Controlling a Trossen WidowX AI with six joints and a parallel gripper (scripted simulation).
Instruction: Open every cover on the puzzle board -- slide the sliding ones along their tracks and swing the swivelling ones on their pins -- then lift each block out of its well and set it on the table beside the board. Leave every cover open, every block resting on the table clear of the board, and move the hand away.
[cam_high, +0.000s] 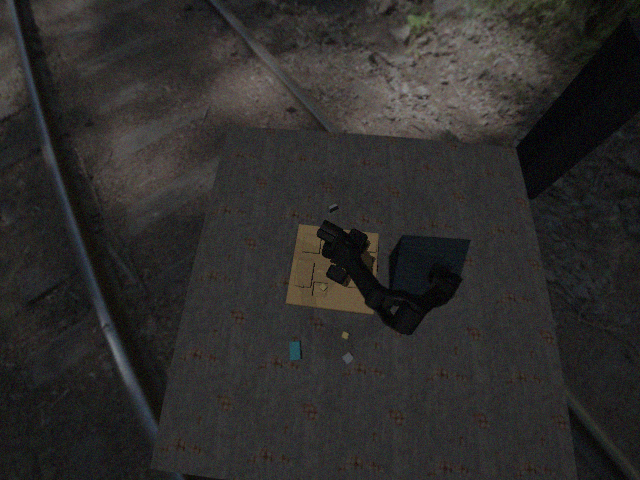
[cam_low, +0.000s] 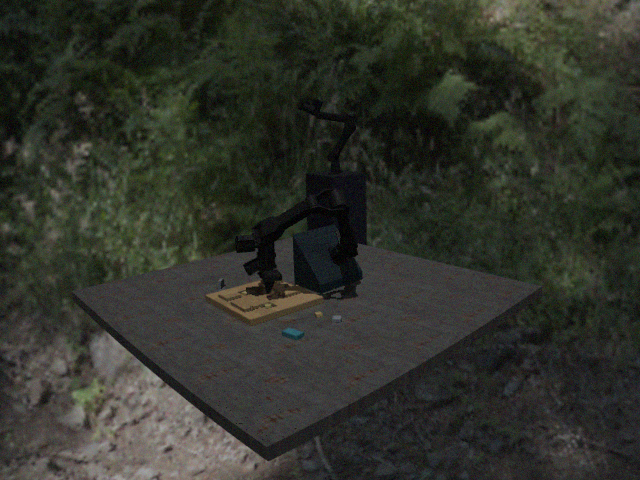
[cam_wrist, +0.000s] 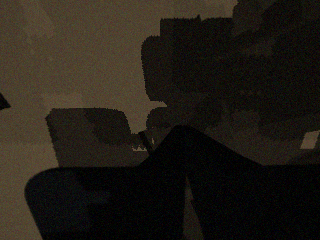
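Right now my gripper tip is 3 cm short of the tan puzzle board. Round my gripper tip: teal block: 32 cm to the left, 11 cm ahead, 1 cm below.
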